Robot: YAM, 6 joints.
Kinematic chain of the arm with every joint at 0, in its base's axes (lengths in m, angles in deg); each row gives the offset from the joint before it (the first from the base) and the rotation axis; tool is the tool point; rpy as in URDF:
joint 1: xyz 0 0 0.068 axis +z
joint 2: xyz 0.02 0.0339 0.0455 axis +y
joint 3: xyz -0.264 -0.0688 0 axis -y
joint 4: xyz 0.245 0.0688 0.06 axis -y
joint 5: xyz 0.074 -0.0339 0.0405 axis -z
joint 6: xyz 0.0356 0 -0.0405 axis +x
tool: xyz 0 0 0 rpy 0 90 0
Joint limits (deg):
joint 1: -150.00..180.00
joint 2: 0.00..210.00
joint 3: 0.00..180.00
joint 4: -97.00..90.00
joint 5: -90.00..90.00
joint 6: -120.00..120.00
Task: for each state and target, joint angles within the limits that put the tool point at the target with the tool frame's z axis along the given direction. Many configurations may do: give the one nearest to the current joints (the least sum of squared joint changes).
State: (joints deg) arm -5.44 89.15 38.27 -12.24 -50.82 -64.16
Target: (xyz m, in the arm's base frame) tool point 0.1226 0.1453 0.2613 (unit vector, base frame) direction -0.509 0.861 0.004
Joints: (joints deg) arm 39.17 53.93 24.60 30.87 -81.41 -64.16
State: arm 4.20 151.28 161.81 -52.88 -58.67 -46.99
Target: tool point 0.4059 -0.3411 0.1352 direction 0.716 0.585 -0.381
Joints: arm -43.57 151.56 133.33 -54.90 -66.54 -46.99
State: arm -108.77 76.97 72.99 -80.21 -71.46 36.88
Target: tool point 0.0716 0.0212 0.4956 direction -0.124 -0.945 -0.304
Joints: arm -144.20 40.83 112.76 -96.88 -43.92 36.88
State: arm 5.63 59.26 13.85 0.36 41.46 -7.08
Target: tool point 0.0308 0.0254 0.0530 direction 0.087 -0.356 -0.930
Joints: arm 53.96 63.19 0.11 -41.20 16.25 -7.08
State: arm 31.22 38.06 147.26 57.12 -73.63 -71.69
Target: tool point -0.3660 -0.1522 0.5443 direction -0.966 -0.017 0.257
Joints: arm 24.57 42.62 147.08 59.36 -22.72 -71.69
